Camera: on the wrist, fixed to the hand. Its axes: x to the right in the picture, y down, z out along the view.
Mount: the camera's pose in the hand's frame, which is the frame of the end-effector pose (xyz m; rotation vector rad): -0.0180 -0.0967 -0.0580 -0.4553 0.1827 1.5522
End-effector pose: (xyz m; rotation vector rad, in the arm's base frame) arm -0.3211 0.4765 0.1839 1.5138 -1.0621 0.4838
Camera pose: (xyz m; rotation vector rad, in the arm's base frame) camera -0.2354 0.5294 0.1300 -0.0116 -1.8910 1.2585
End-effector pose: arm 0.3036 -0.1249 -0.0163 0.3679 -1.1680 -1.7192
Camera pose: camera 0.2986 -0.1357 -0.1299 -0.5630 -0.5203 -0.4769
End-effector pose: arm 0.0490 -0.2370 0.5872 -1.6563 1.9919 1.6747
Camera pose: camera 0.1582 -0.2515 0.5573 -0.0692 -1.6967 -1.1510
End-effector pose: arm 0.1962 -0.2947 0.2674 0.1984 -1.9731 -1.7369
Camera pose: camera 0.2175 -0.3555 0.1732 -1.0097 -0.8908 -0.9090
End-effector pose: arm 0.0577 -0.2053 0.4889 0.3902 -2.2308 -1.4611
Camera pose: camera 0.1020 -0.2816 0.4165 -1.0710 -1.2142 -0.8351
